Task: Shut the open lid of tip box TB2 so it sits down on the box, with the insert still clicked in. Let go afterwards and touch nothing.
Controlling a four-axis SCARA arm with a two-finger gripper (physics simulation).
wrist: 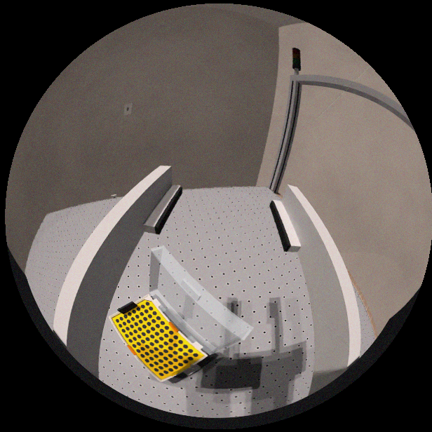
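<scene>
The tip box [204, 363] stands on the perforated table at the lower left; no TB2 label is readable. Its yellow insert [157, 340], full of dark round holes, lies in the top of the box, with orange patches at its long edges. Whether it is fully clicked in cannot be told. The clear lid [172, 286] stands up open along the box's right long side. My gripper [228, 185] is shut and empty, with a gap between its pads. It is above and beyond the box in the view, apart from the lid.
The perforated table [225, 265] reaches back to a grey wall [200, 100]. Dark shadows lie on it right of the box. A metal post [286, 135] with a signal light [296, 59] on top stands at the back right, with a curved-looking rail [350, 88] running right from it.
</scene>
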